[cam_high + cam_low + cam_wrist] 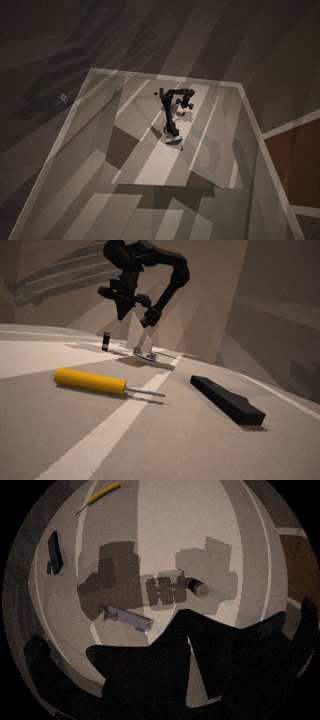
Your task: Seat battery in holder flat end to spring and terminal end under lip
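Right now the battery is 10 mm behind my gripper tip, 40 mm to the right of it and 90 mm below it. Round my gripper tip: screwdriver: 320 mm ahead, 60 mm to the left, 110 mm below; flat black block: 280 mm ahead, 250 mm to the left, 110 mm below.
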